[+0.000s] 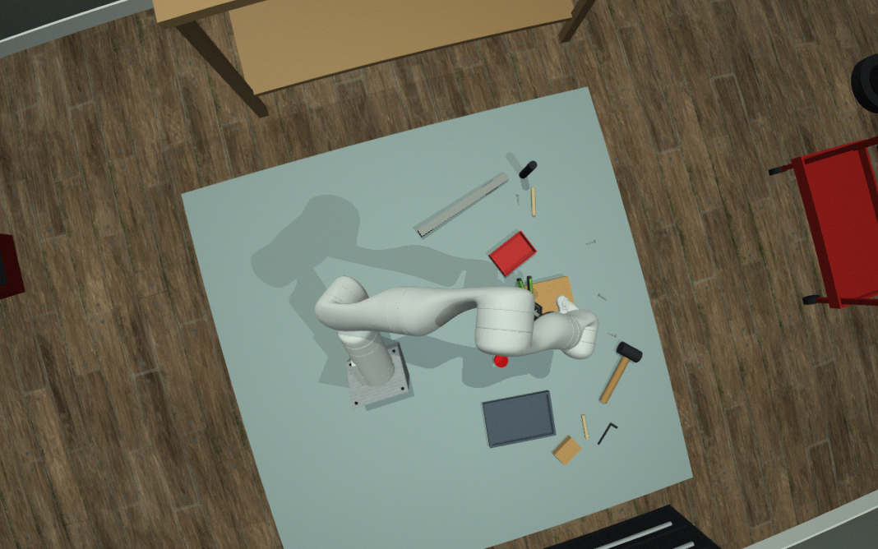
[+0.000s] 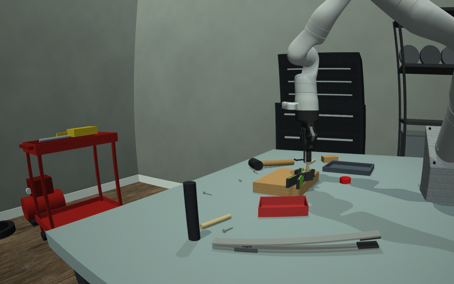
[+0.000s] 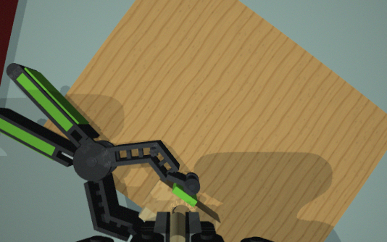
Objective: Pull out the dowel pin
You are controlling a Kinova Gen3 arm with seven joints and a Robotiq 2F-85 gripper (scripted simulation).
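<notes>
My hand is 20 mm above the dowel pin. Also, from my hand: red puck (120 mm behind, 90 mm to the right, 90 mm below); then small wooden block (60 mm below); then wooden bench board (60 mm ahead, 70 mm below).
</notes>
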